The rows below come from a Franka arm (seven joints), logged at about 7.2 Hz.
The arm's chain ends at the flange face. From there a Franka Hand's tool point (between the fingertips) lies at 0.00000 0.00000 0.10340 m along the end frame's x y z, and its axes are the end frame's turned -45 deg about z.
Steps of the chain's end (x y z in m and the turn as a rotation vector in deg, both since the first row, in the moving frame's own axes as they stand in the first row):
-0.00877 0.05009 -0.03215 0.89 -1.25 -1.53
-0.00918 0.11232 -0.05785 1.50 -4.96 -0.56
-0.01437 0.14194 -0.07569 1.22 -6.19 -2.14
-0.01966 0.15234 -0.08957 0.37 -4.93 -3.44
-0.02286 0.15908 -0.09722 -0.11 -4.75 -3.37
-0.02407 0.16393 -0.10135 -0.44 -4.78 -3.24
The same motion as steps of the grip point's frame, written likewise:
-0.04212 0.02649 -0.03219 1.51 -0.25 -1.53
-0.09036 0.06472 -0.05827 4.57 -2.45 -0.56
-0.11703 0.08089 -0.07632 5.24 -3.51 -2.14
-0.12763 0.08724 -0.08995 3.75 -3.22 -3.44
-0.13502 0.09059 -0.09758 3.28 -3.44 -3.37
-0.13974 0.09356 -0.10171 3.07 -3.69 -3.24

